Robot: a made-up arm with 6 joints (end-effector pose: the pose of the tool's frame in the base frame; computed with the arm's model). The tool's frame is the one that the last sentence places. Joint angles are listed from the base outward.
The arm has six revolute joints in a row. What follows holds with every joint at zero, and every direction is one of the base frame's.
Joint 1 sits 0.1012 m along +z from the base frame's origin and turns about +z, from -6.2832 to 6.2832 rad.
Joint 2 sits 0.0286 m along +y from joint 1 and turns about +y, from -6.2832 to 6.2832 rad.
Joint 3 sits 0.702 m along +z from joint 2 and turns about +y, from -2.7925 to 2.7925 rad.
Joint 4 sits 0.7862 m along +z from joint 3 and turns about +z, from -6.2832 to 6.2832 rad.
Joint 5 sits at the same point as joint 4 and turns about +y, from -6.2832 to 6.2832 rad.
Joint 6 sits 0.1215 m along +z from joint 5 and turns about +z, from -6.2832 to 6.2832 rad.
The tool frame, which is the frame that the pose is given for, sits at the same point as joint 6; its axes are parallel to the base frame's.
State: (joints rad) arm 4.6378 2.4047 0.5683 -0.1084 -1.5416 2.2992
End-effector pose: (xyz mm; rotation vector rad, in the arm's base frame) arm -12.3 -724.4 -1177.0 1.3785 -0.4839 0.6108
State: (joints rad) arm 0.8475 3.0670 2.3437 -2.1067 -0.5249 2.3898
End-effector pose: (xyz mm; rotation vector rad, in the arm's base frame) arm -464.7 -404.0 -2.0 -0.2412 -0.7046 0.8873
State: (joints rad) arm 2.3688 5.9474 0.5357 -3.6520 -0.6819 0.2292
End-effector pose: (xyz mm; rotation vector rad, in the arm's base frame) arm -0.3 12.6 1613.7 -0.5434 -0.7209 -1.0190
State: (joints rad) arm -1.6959 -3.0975 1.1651 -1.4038 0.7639 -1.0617
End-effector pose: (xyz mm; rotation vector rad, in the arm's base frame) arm 52.6 853.4 -896.2 -1.4502 1.8525 2.0261
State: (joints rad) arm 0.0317 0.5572 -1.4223 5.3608 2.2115 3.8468
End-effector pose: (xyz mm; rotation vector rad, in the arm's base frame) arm -132.1 -53.2 1204.6 -1.0408 1.6550 -1.8031
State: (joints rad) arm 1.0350 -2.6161 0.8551 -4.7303 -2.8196 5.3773
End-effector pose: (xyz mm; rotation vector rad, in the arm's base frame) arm -507.6 -874.2 -633.6 -1.5486 0.0269 -1.3815
